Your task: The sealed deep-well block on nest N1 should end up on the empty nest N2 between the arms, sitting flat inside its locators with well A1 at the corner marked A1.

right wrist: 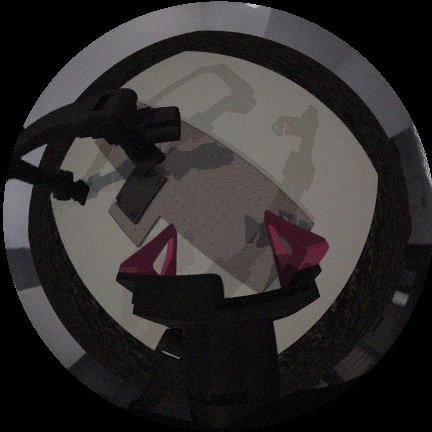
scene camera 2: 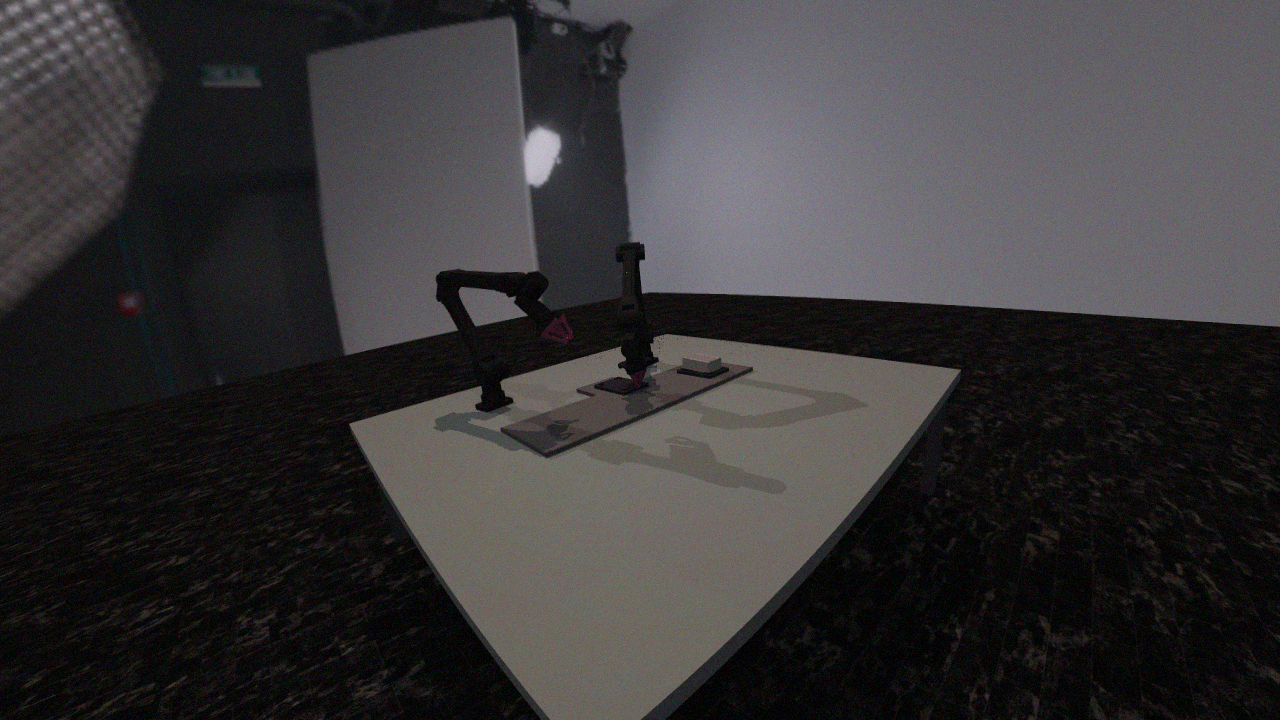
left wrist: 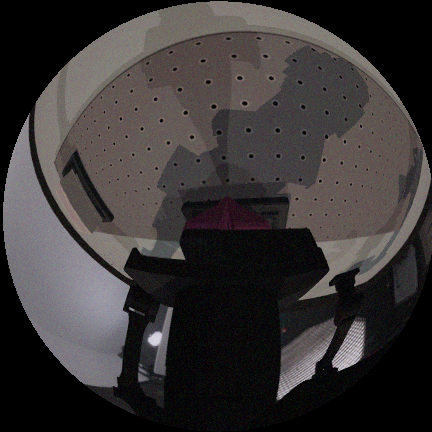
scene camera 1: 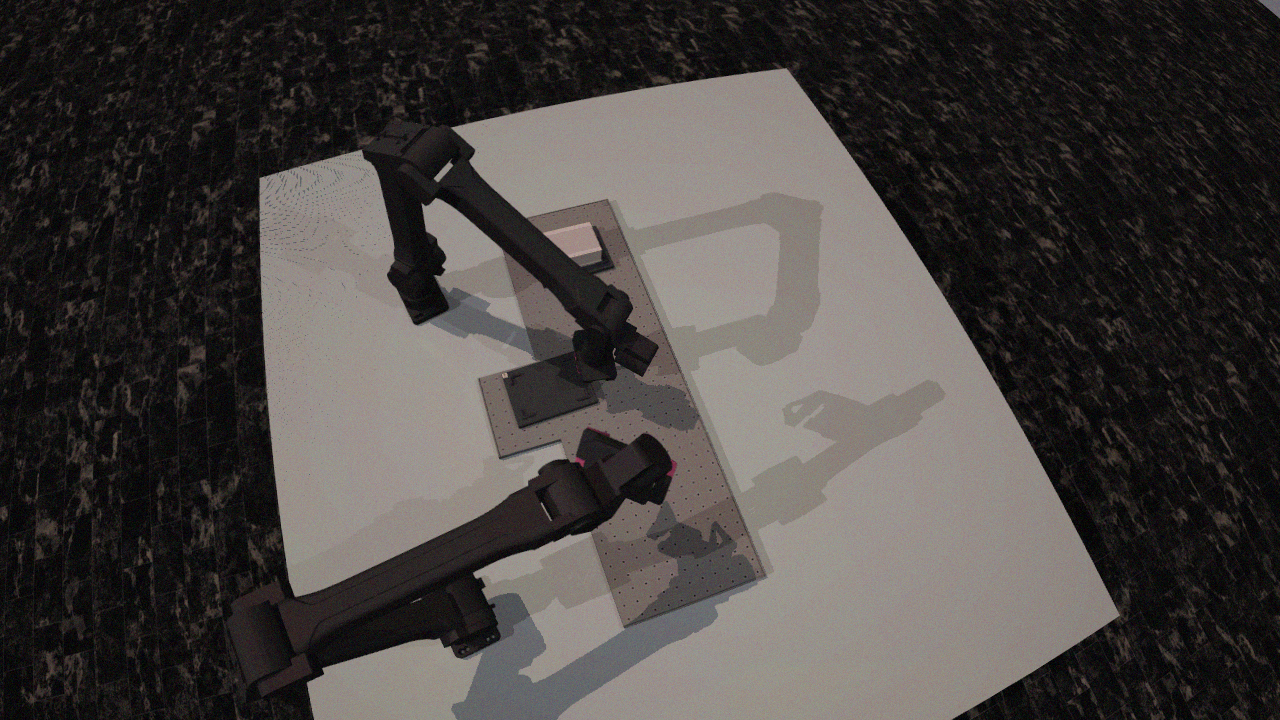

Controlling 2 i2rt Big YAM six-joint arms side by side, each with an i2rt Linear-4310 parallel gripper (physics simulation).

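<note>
The pale, pinkish sealed deep-well block [scene camera 1: 577,243] [scene camera 2: 700,364] [left wrist: 79,199] sits on dark nest N1 [scene camera 1: 605,265] [scene camera 2: 703,372] at the upper end of the perforated plate in scene camera 1. Dark nest N2 [scene camera 1: 546,395] [scene camera 2: 615,385] [right wrist: 140,196] is empty, with a small light mark [scene camera 1: 504,375] at its upper-left corner in that view. My left gripper [scene camera 2: 638,379] [left wrist: 227,201] is shut with nothing in it, its tips low beside or over N2's edge; the exact gap is unclear. My right gripper [scene camera 2: 558,329] [right wrist: 218,221] is open and empty, high above the plate, away from both nests.
The perforated plate [scene camera 1: 680,501] [scene camera 2: 572,426] [right wrist: 200,195] lies on the white table [scene camera 1: 895,537] [scene camera 2: 626,555]. In scene camera 1 the left forearm passes close to the block and partly covers it. Arm shadows fall across the plate and table.
</note>
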